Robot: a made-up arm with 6 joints. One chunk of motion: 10 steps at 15 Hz.
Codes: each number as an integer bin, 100 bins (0 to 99) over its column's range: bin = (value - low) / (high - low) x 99, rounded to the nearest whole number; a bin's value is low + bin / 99 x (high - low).
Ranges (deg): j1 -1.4..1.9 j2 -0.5..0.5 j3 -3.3..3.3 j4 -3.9..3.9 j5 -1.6..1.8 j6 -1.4..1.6
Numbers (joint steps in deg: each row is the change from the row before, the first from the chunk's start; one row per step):
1: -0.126 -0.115 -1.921 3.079 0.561 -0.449
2: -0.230 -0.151 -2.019 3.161 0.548 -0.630
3: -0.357 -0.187 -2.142 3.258 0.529 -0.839
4: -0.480 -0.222 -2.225 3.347 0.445 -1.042
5: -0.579 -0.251 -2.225 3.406 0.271 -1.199
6: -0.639 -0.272 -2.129 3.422 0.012 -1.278
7: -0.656 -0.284 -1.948 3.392 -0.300 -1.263
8: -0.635 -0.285 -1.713 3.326 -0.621 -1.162
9: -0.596 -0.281 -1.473 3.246 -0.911 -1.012
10: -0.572 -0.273 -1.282 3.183 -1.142 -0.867
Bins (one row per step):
1: 38 38 21 89 63 31
2: 35 35 19 90 63 25
3: 31 31 17 91 62 19
4: 28 28 16 92 60 12
5: 25 25 16 93 54 7
6: 23 23 18 93 47 4
7: 22 21 20 93 38 5
8: 23 21 24 92 29 8
9: 24 22 27 91 20 13
10: 25 22 30 90 13 18

